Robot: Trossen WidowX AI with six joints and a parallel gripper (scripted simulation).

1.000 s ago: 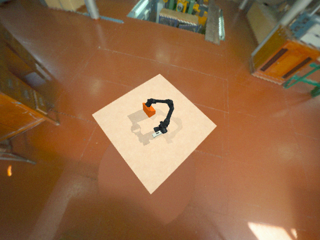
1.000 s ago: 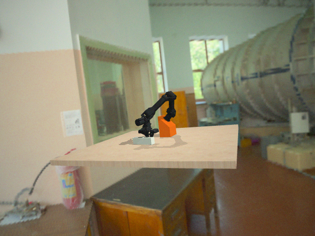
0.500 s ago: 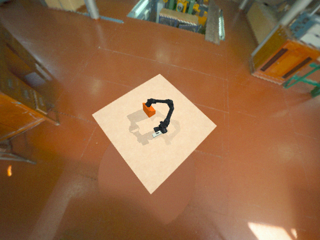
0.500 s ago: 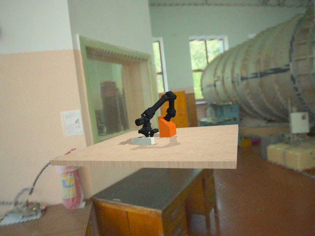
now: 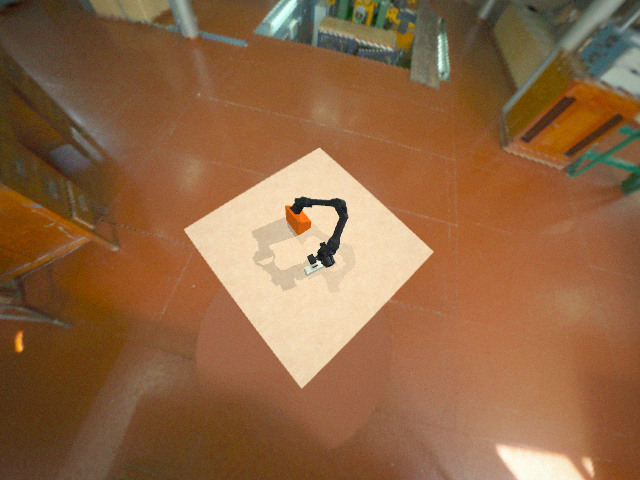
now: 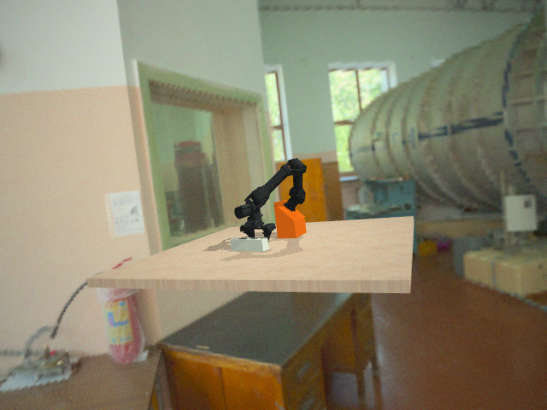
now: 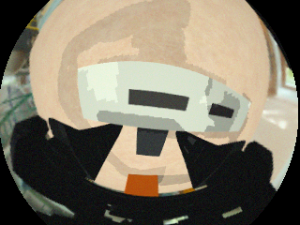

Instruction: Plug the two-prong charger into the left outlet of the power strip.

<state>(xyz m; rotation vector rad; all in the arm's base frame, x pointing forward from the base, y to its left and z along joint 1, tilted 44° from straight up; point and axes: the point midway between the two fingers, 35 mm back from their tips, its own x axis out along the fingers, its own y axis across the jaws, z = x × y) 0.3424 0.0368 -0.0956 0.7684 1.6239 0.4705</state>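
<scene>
The two-prong charger is 2 cm ahead of my gripper tip and 1 cm above it.
</scene>
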